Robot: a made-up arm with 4 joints.
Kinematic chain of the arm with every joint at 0, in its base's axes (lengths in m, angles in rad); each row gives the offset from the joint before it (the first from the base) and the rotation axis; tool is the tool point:
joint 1: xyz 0 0 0.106 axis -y
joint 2: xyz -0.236 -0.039 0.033 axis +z
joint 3: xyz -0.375 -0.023 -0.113 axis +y
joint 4: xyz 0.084 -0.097 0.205 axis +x
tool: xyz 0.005 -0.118 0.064
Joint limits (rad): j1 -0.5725..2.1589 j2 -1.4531..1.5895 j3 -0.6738..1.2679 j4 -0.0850..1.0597
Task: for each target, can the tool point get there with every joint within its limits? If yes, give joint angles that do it. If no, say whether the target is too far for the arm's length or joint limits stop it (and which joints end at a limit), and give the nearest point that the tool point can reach.
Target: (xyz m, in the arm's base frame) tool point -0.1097 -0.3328 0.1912
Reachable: yes | joints 0.6065 1.3604 0.1762 0.2963
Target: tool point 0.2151 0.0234 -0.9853
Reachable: no: too far | nearest point 0.1530 0.0003 -0.6703 | short by 0.322 m
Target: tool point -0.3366 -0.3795 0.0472
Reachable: yes | joints 0.4761 0.5058 0.2168 0.4900
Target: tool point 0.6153 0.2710 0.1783
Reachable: no: joint limits stop it (at a limit: joint 1, joint 2, joint 3, joint 4) | nearest point 0.3781 0.1532 -0.2355 | short by 0.491 m
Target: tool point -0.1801 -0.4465 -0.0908
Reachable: yes | joints 1.6310 1.0627 -0.1705 0.0721
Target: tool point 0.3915 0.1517 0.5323
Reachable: no: joint limits stop it (at a limit: joint 1, joint 2, joint 3, joint 4) | nearest point 0.0694 -0.1170 0.1494 | short by 0.568 m
